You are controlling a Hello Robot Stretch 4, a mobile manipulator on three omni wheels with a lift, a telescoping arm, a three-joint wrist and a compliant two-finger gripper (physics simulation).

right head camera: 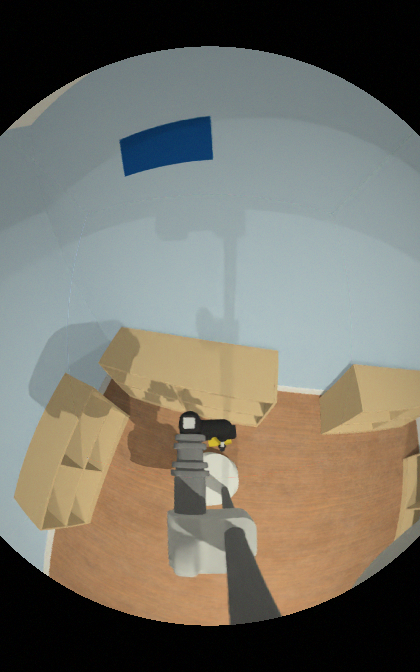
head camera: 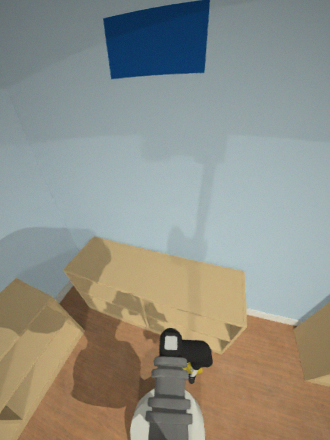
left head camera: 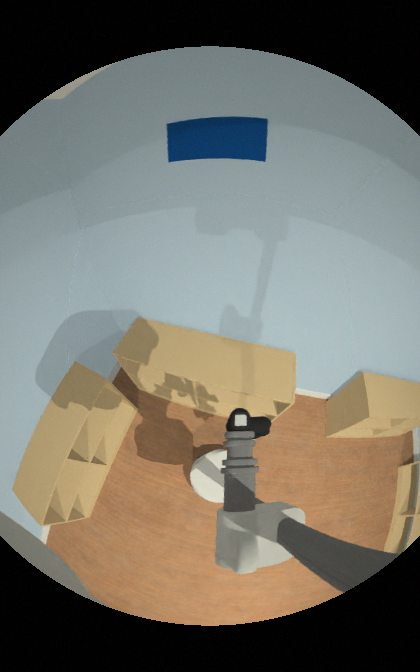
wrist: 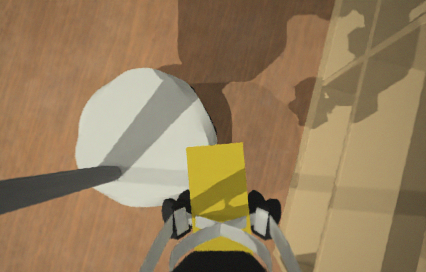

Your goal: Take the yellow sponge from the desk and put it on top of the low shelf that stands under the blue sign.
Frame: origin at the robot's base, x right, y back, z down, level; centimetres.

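Seen in the pictures: gripper, fingertip midpoint: [head camera: 190, 368] [wrist: 221, 205]; robot's base, link origin: [wrist: 158, 140].
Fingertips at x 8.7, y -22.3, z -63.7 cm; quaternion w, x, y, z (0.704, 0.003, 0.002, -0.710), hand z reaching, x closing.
Offsets run from my fingertips to a thing's top centre. Level surfaces: height alone.
The yellow sponge @[dx -1.0, dy +0.1, dz -5.5 cm] [wrist: 217, 175] [right head camera: 214, 442] is between the fingertips of my gripper [wrist: 221, 205], which is shut on it. In the head camera view a bit of the sponge [head camera: 188, 368] shows beside the dark wrist. The low shelf @[dz +5.4 cm] [head camera: 160, 280] [left head camera: 215, 355] [right head camera: 200, 355] stands against the wall under the blue sign @[dx -17.6, dy -71.8, dz -118.7 cm] [head camera: 157, 42] [left head camera: 217, 140] [right head camera: 167, 146]. The gripper and sponge are in front of the shelf's front edge, apart from its top. In the wrist view the shelf [wrist: 380, 165] is to the right of the sponge. The desk does not show.
A second shelf [head camera: 25, 345] [left head camera: 55, 430] [right head camera: 47, 435] stands at the left, close to the low shelf's left end. Another shelf [head camera: 315, 345] [left head camera: 347, 407] [right head camera: 342, 397] stands to the right. My round white base [wrist: 140, 135] is on the wooden floor @[dz +66.5 cm] [wrist: 40, 60].
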